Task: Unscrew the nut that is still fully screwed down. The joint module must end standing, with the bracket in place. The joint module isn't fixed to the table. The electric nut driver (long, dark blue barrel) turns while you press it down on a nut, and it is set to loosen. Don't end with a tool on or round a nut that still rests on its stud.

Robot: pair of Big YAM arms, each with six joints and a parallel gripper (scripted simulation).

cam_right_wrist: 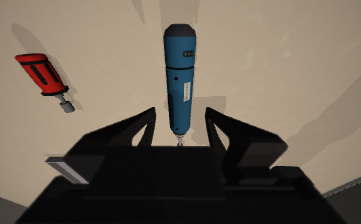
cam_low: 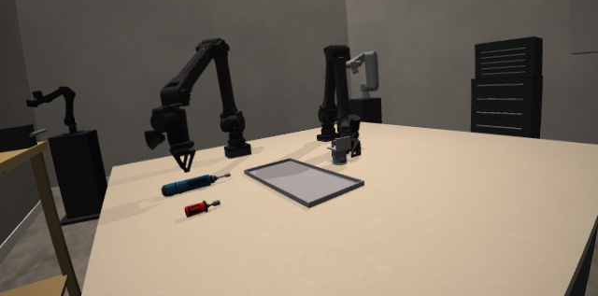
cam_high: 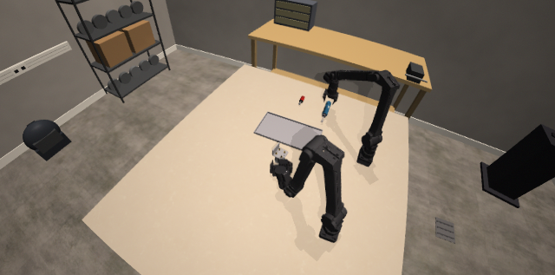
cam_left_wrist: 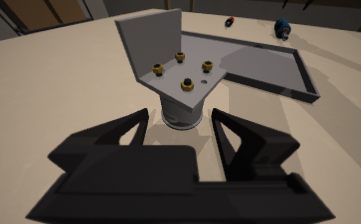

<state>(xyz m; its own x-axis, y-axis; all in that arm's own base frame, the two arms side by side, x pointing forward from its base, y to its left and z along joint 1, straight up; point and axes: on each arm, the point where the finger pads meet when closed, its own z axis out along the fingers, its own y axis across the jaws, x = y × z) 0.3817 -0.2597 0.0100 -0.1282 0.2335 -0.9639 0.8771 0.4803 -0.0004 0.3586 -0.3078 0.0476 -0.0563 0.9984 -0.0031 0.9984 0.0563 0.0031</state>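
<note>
My left hand is 2 cm to the left of the joint module, 1 cm below it and 1 cm short of it. Round my left hand: red-handled tool: 57 cm to the right, 18 cm ahead, 1 cm below; bracket: 5 cm above, 2 cm to the right, 2 cm ahead; grey tray: 24 cm to the right, 9 cm ahead, 2 cm below.
</note>
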